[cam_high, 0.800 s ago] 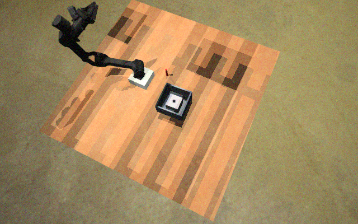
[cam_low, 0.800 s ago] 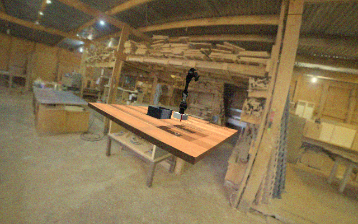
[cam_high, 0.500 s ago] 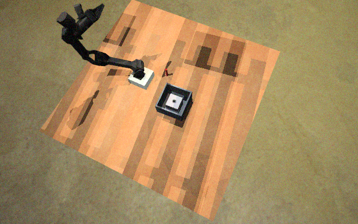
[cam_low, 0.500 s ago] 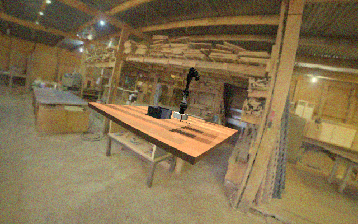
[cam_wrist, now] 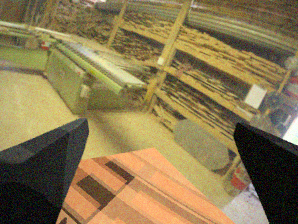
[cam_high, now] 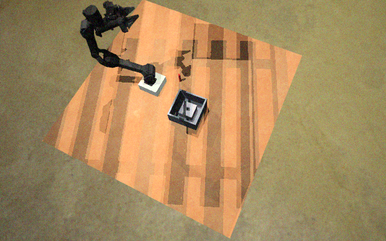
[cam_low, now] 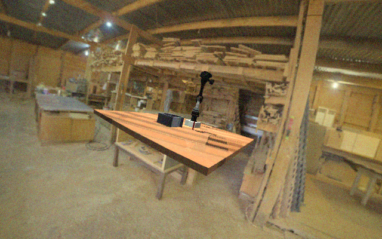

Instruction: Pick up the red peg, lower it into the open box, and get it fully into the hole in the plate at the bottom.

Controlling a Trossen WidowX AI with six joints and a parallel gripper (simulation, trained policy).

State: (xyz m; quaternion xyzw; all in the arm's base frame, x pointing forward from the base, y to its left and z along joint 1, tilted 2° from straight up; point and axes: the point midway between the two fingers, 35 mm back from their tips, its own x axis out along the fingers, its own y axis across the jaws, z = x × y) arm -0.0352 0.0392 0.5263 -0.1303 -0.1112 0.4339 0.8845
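Now: the red peg 55 cm below my gripper tip, 16 cm ahead of it and 4 cm to the left of it. From my gripper tip the other things lie so: box (56 cm below, 33 cm ahead, 14 cm to the right); plate (54 cm below, 33 cm ahead, 14 cm to the right).
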